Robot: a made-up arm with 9 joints. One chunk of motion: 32 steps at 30 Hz.
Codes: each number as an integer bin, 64 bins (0 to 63) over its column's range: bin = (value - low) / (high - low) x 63, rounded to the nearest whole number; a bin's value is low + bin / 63 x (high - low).
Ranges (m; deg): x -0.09..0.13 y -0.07..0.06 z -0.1..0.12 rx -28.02..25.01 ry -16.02..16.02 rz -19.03..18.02
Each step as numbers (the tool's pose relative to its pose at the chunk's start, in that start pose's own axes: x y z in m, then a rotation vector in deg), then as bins.
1 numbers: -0.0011 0.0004 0.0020 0.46 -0.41 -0.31
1 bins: 25 34 29 34 31 32
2 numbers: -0.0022 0.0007 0.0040 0.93 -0.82 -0.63
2 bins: 25 34 30 34 30 31
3 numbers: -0.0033 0.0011 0.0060 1.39 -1.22 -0.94
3 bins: 25 34 30 35 29 31
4 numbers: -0.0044 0.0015 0.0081 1.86 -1.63 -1.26
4 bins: 25 35 31 35 28 30
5 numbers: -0.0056 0.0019 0.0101 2.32 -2.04 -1.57
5 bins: 24 35 32 36 27 30
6 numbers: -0.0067 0.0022 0.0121 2.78 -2.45 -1.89
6 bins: 24 35 32 37 27 29
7 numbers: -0.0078 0.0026 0.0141 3.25 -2.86 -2.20
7 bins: 24 35 33 37 26 29
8 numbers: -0.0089 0.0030 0.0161 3.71 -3.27 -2.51
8 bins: 23 35 33 38 25 28
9 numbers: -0.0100 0.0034 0.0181 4.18 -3.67 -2.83
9 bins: 23 36 34 38 24 28
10 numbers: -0.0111 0.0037 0.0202 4.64 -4.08 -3.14
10 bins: 23 36 34 39 23 27
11 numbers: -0.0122 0.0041 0.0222 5.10 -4.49 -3.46
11 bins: 22 36 35 39 23 26
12 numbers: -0.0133 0.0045 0.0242 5.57 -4.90 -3.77
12 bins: 22 36 36 40 22 26
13 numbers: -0.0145 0.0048 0.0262 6.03 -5.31 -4.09
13 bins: 22 36 36 40 21 25
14 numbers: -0.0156 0.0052 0.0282 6.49 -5.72 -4.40
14 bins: 21 36 37 41 20 25
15 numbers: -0.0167 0.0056 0.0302 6.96 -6.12 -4.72
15 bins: 21 37 37 42 19 24
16 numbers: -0.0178 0.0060 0.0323 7.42 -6.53 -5.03
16 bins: 21 37 38 42 19 24
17 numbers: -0.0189 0.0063 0.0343 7.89 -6.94 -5.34
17 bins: 20 37 38 43 18 23
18 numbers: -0.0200 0.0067 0.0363 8.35 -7.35 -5.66
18 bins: 20 37 39 43 17 23
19 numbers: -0.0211 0.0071 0.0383 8.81 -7.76 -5.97
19 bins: 20 37 40 44 16 22
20 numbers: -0.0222 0.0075 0.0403 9.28 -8.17 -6.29
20 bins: 19 38 40 44 15 22
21 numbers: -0.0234 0.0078 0.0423 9.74 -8.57 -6.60
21 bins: 19 38 41 45 15 21
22 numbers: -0.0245 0.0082 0.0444 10.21 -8.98 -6.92
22 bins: 19 38 41 45 14 21
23 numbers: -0.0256 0.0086 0.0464 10.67 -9.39 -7.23
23 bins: 18 38 42 46 13 20
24 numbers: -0.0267 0.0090 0.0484 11.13 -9.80 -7.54
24 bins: 18 38 42 47 12 20
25 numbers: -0.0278 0.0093 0.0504 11.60 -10.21 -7.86
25 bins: 18 38 43 47 11 19
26 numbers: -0.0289 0.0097 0.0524 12.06 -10.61 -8.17
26 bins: 17 39 44 48 11 18
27 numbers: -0.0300 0.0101 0.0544 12.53 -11.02 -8.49
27 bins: 17 39 44 48 10 18
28 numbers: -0.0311 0.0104 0.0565 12.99 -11.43 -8.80
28 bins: 17 39 45 49 9 17
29 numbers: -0.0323 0.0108 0.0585 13.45 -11.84 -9.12
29 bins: 17 39 45 49 8 17
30 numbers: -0.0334 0.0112 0.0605 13.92 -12.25 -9.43
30 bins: 16 39 46 50 7 16
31 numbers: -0.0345 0.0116 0.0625 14.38 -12.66 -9.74
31 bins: 16 40 47 50 7 16
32 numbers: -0.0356 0.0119 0.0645 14.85 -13.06 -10.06
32 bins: 16 40 47 51 6 15
